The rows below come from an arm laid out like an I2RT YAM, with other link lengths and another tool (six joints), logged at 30 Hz.
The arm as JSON. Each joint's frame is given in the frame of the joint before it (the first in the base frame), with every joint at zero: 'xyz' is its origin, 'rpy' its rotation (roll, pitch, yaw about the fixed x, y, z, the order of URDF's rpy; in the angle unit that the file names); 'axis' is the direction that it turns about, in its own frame. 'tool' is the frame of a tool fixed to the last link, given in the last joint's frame.
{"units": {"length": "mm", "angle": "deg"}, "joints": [
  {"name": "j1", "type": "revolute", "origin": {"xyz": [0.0, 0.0, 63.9], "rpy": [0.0, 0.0, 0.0]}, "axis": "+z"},
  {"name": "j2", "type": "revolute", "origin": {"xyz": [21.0, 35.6, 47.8], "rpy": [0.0, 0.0, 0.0]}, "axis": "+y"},
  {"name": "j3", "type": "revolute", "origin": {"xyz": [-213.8, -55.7, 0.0], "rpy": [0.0, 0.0, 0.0]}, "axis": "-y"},
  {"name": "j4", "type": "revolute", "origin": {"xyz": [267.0, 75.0, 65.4], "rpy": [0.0, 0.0, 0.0]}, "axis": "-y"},
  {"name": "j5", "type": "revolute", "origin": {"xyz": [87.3, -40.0, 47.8], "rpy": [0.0, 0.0, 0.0]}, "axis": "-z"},
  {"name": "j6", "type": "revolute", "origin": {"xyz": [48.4, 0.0, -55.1], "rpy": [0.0, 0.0, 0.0]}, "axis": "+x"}
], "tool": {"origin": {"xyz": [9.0, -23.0, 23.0], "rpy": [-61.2, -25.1, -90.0]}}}
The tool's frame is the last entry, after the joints.
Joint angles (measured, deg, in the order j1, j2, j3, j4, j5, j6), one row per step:
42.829, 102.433, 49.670, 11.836, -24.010, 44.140
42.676, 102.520, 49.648, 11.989, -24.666, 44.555
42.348, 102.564, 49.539, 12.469, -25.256, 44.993
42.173, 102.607, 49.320, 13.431, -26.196, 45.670
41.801, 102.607, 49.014, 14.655, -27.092, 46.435
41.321, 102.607, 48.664, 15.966, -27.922, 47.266
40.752, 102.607, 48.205, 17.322, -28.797, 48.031
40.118, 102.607, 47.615, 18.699, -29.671, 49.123
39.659, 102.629, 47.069, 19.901, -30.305, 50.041
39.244, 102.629, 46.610, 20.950, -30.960, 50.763
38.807, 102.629, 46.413, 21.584, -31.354, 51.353
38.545, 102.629, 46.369, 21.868, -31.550, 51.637
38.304, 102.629, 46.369, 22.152, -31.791, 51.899
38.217, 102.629, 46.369, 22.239, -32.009, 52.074
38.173, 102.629, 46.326, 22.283, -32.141, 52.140
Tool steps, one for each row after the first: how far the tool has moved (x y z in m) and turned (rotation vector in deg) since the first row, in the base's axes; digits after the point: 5 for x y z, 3 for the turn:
0.00019, -0.00022, -0.00061, 0.439, 0.579, 0.095
0.00142, -0.00122, -0.00081, 1.042, 0.937, -0.043
0.00185, -0.00099, -0.00078, 2.107, 1.359, 0.111
0.00328, -0.00174, -0.00046, 3.309, 1.662, 0.006
0.00516, -0.00317, -0.00021, 4.514, 1.948, -0.273
0.00707, -0.00533, -0.00042, 5.673, 2.237, -0.550
0.00867, -0.00831, -0.00143, 6.824, 2.859, -1.062
0.00954, -0.01067, -0.00259, 7.721, 3.359, -1.483
0.01036, -0.01265, -0.00331, 8.548, 3.745, -1.726
0.01194, -0.01458, -0.00335, 9.137, 4.024, -2.131
0.01309, -0.01564, -0.00313, 9.443, 4.133, -2.367
0.01428, -0.01642, -0.00264, 9.789, 4.211, -2.529
0.01457, -0.01662, -0.00253, 9.974, 4.372, -2.525
0.01454, -0.01683, -0.00271, 10.044, 4.477, -2.497

